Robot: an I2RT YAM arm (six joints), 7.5 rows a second.
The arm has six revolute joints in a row. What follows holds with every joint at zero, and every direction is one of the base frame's.
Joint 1 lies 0.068 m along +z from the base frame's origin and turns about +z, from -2.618 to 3.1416 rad.
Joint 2 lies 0.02 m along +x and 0.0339 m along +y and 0.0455 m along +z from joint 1 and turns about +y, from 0 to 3.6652 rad.
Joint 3 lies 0.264 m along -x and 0.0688 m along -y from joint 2 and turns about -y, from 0 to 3.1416 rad.
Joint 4 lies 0.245 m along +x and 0.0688 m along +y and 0.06 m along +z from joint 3 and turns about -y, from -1.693 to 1.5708 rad.
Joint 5 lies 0.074 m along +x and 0.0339 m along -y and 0.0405 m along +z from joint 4 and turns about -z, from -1.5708 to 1.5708 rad.
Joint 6 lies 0.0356 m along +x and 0.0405 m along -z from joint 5 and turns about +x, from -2.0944 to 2.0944 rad.
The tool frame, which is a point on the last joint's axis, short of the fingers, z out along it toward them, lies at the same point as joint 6; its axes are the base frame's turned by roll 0, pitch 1.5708 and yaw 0 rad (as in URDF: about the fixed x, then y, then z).
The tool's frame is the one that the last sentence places.
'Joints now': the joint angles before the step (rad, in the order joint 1, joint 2, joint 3, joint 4, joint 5, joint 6). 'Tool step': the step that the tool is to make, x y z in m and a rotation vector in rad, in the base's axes. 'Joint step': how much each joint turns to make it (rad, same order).
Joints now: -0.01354, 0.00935, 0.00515, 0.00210, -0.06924, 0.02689
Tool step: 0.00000, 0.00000, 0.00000, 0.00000, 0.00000, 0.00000
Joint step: 0.00000, 0.00000, 0.00000, 0.00000, 0.00000, 0.00000
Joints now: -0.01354, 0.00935, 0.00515, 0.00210, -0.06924, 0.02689
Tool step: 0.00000, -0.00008, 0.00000, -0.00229, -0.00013, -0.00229
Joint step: 0.00002, -0.00007, 0.00000, -0.00007, 0.00231, -0.00229
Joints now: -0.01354, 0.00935, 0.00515, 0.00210, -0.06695, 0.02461
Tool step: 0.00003, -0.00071, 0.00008, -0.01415, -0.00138, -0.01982
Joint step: -0.00006, -0.00003, -0.00001, 0.00075, 0.01979, -0.01412
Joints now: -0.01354, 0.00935, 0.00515, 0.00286, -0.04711, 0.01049
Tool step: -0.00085, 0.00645, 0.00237, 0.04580, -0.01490, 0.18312
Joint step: 0.00005, 0.00002, 0.00036, 0.02065, -0.18267, 0.04806
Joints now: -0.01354, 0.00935, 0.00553, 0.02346, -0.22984, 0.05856
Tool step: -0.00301, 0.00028, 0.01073, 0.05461, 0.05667, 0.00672
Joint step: 0.00002, 0.01599, 0.06258, -0.09122, -0.00684, 0.05531
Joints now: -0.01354, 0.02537, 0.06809, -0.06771, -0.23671, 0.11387
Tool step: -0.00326, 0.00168, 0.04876, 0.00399, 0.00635, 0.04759
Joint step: -0.00006, 0.12280, 0.19416, -0.07707, -0.04774, 0.00266
